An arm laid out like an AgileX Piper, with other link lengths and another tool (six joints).
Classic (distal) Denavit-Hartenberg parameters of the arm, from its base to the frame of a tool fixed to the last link. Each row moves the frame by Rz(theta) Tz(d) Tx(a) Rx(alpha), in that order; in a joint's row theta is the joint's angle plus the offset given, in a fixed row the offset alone. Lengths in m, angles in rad.
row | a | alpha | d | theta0
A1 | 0 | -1.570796 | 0.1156 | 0
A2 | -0.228 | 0 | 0 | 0.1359
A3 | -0.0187 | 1.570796 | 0 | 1.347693
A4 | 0 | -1.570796 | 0.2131 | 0
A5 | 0 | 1.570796 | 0 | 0
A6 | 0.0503 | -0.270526 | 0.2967 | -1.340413
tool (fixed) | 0 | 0 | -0.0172 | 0
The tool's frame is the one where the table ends.
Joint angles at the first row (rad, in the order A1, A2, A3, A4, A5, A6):
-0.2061 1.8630 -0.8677 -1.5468 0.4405 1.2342
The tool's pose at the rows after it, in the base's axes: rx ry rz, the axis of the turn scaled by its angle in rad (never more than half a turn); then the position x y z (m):
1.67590 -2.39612 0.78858 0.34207 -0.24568 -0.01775
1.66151 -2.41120 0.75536 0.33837 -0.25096 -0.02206
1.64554 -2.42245 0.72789 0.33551 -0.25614 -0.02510
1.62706 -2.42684 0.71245 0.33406 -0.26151 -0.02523
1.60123 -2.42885 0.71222 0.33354 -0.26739 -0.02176
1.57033 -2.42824 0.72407 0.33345 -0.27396 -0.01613
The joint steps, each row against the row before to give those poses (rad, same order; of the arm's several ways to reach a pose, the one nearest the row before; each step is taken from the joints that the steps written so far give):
-0.0261 0.0091 -0.0139 0.0482 -0.0164 -0.0524
-0.0257 0.0095 -0.0171 0.0576 -0.0145 -0.0628
-0.0211 0.0108 -0.0208 0.0615 -0.0064 -0.0661
-0.0138 0.0099 -0.0256 0.0598 0.0063 -0.0647
-0.0067 0.0065 -0.0279 0.0475 0.0194 -0.0492
-0.0031 0.0057 -0.0277 0.0263 0.0267 -0.0269

